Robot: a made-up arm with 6 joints.
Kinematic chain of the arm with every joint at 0, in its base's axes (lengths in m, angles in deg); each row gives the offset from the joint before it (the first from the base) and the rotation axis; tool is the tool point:
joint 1: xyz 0 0 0.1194 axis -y
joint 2: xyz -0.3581 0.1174 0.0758 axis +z
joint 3: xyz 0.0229 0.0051 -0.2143 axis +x
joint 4: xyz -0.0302 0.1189 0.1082 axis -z
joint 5: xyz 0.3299 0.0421 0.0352 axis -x
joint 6: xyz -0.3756 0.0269 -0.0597 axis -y
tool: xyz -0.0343 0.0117 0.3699
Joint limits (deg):
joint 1: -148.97..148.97
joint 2: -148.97..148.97
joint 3: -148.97..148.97
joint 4: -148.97..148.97
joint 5: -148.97..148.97
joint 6: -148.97..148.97
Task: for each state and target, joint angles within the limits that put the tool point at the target. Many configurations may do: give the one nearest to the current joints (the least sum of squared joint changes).
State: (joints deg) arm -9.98 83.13 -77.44 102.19 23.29 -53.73
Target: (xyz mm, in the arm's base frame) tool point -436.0 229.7 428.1
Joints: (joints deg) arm -23.01 79.32 -67.73 101.73 26.67 -61.13
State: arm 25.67 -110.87 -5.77 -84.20 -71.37 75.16
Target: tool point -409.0 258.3 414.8
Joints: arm -18.21 -113.47 -24.32 -82.17 -69.06 69.09
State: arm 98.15 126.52 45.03 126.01 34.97 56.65
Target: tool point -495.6 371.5 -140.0
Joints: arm 62.26 117.34 58.23 115.11 26.36 49.07
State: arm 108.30 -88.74 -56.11 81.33 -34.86 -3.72
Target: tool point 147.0 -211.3 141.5
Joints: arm 93.37 -130.05 -69.63 86.23 -10.40 -3.18
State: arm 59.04 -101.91 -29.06 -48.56 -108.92 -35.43
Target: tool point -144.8 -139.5 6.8
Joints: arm 42.36 -91.98 -20.29 -51.71 -84.63 -38.30
